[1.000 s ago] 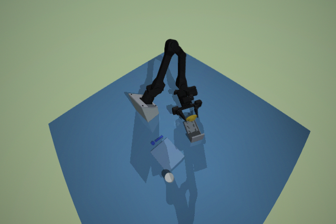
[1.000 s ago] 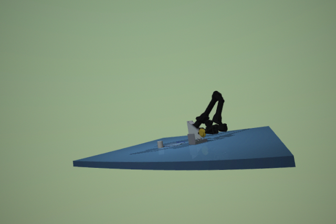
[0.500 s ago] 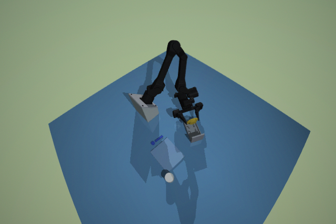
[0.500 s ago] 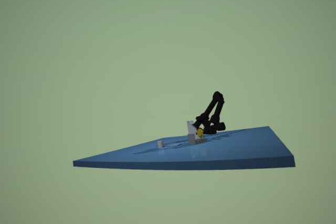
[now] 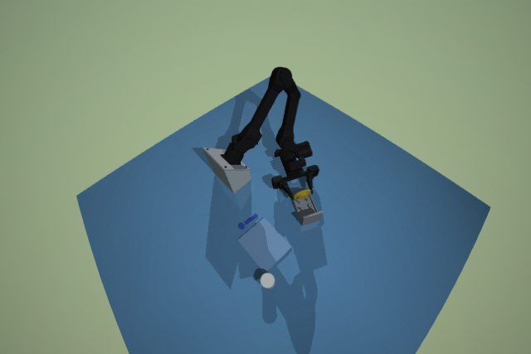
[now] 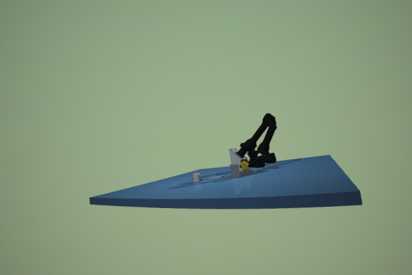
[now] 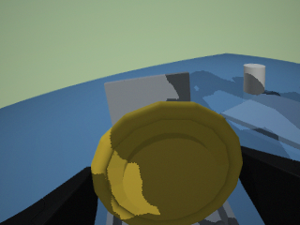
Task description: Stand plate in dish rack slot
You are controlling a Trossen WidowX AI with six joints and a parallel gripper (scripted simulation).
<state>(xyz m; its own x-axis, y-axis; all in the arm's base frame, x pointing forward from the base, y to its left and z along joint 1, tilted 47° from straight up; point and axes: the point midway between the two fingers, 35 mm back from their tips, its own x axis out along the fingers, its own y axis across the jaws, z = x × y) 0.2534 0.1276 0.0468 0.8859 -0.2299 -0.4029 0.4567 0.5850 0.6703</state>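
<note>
The yellow plate lies 1 cm behind my gripper tip. Also, from my gripper tip: pale blue mat 1 cm ahead, 22 cm to the right, 5 cm below; grey dish rack 2 cm ahead, 1 cm to the right, 3 cm below; blue spoon 9 cm behind, 21 cm to the right, 5 cm below.
</note>
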